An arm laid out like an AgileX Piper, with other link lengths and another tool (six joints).
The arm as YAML. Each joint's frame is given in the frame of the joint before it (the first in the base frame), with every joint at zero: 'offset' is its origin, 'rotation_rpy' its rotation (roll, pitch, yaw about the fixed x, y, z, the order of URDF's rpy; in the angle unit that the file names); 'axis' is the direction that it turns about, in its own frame. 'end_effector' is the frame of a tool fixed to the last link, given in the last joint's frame.
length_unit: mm
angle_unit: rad
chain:
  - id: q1
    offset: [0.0, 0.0, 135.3]
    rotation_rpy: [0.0, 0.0, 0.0]
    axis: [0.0, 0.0, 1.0]
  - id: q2
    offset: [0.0, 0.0, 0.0]
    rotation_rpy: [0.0, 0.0, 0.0]
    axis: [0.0, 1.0, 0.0]
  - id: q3
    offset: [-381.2, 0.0, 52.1]
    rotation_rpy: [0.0, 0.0, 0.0]
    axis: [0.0, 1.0, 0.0]
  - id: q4
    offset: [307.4, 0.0, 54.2]
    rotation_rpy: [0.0, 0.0, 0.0]
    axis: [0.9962, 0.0, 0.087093]
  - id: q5
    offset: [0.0, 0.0, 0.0]
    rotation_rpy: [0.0, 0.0, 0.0]
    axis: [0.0, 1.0, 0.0]
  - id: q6
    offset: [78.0, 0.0, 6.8]
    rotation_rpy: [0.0, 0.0, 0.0]
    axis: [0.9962, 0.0, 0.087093]
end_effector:
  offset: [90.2, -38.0, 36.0]
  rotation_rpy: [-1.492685, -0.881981, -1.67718]
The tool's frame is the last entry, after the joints.
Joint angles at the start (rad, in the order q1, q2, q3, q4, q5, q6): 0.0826, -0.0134, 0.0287, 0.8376, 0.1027, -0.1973
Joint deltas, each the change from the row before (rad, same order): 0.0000, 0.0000, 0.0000, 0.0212, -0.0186, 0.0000; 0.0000, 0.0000, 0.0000, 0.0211, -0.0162, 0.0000; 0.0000, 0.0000, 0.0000, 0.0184, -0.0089, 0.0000; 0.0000, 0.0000, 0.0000, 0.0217, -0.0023, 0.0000; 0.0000, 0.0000, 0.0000, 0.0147, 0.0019, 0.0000; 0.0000, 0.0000, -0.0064, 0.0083, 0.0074, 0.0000; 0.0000, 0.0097, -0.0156, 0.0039, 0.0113, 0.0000; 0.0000, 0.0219, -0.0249, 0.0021, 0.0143, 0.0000; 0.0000, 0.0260, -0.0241, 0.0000, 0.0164, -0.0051; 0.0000, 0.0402, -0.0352, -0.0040, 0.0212, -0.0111; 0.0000, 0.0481, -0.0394, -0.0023, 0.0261, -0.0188; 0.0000, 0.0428, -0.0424, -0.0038, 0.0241, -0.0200; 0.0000, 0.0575, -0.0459, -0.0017, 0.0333, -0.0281
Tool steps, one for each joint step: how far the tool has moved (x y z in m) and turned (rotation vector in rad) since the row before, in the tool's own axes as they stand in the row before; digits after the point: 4 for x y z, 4 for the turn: 0.0024, -0.0008, -0.0007, 0.0104, 0.0142, 0.0220; 0.0021, -0.0005, -0.0006, 0.0090, 0.0123, 0.0218; 0.0010, 0.0000, -0.0003, 0.0052, 0.0062, 0.0188; 0.0000, 0.0006, 0.0000, 0.0022, 0.0002, 0.0217; -0.0005, 0.0007, 0.0001, -0.0001, -0.0029, 0.0145; -0.0008, -0.0022, -0.0001, 0.0033, -0.0063, 0.0076; -0.0008, -0.0055, 0.0005, 0.0008, -0.0095, 0.0030; -0.0008, -0.0085, 0.0014, -0.0036, -0.0124, 0.0012; -0.0011, -0.0078, 0.0021, -0.0095, -0.0145, -0.0058; -0.0009, -0.0117, 0.0036, -0.0151, -0.0185, -0.0157; -0.0010, -0.0127, 0.0050, -0.0204, -0.0235, -0.0215; 0.0000, -0.0148, 0.0043, -0.0113, -0.0201, -0.0249; -0.0006, -0.0143, 0.0075, -0.0250, -0.0311, -0.0298
